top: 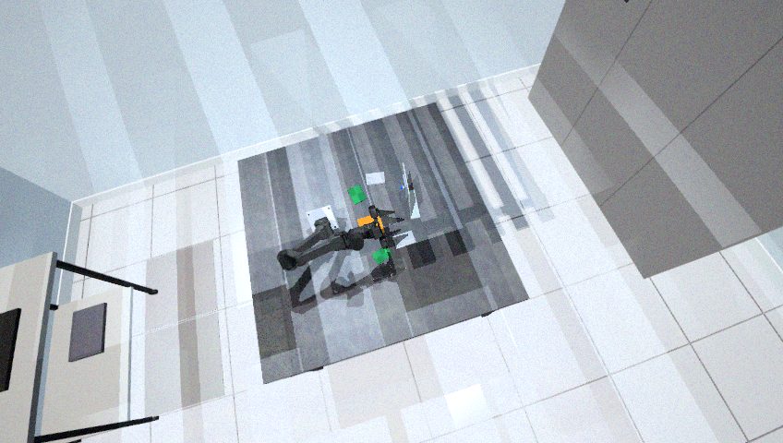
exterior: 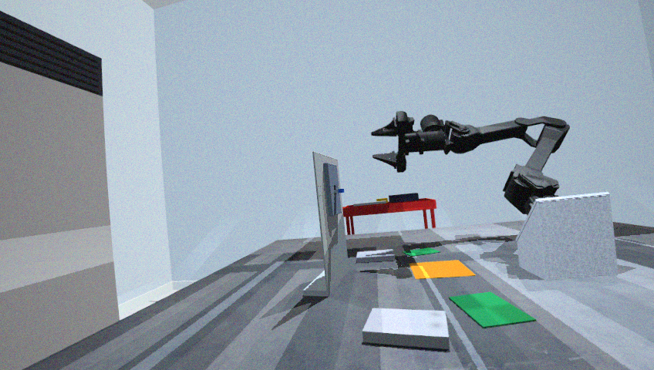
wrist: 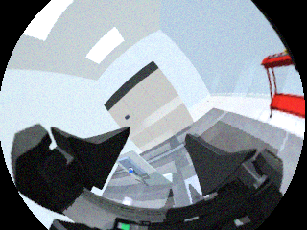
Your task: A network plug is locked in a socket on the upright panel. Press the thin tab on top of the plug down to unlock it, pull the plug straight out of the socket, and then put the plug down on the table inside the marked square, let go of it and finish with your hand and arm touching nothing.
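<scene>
Now: gripper tip 100 mm short of the blue plug, 210 mm to the right of it and 120 mm above it. From my gripper tip the other things lie so: orange square (110 mm behind, 170 mm to the left, 330 mm below); upright grey panel (120 mm ahead, 210 mm to the left, 200 mm below).
</scene>
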